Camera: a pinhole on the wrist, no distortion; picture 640 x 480 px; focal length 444.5 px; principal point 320.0 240.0 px. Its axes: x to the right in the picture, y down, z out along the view. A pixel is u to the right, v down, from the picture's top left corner.
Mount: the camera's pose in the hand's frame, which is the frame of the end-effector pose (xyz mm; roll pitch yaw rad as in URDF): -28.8 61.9 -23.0 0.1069 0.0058 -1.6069
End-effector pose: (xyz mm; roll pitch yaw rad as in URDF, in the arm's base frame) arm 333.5 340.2 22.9 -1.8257 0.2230 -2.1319
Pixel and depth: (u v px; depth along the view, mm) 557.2 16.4 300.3
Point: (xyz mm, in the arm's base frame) 674.8 368.8 95.3
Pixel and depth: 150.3 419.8 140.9
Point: 419.4 306.0 -117.7
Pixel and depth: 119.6 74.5 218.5
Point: 542.5 411.4 -148.0
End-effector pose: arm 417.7 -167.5 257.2 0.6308 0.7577 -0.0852
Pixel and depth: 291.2 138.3 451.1
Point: 541.4 -347.3 663.4
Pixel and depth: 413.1 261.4 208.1
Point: 488.0 -268.6 402.4
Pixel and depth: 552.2 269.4 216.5
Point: 460.0 -327.6 376.9
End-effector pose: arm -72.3 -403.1 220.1 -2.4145 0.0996 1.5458
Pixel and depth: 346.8 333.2 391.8
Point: -296.3 -417.6 -82.7
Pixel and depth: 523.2 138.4 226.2
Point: -235.2 -518.5 111.7
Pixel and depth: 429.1 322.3 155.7
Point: -145.8 -430.8 107.0
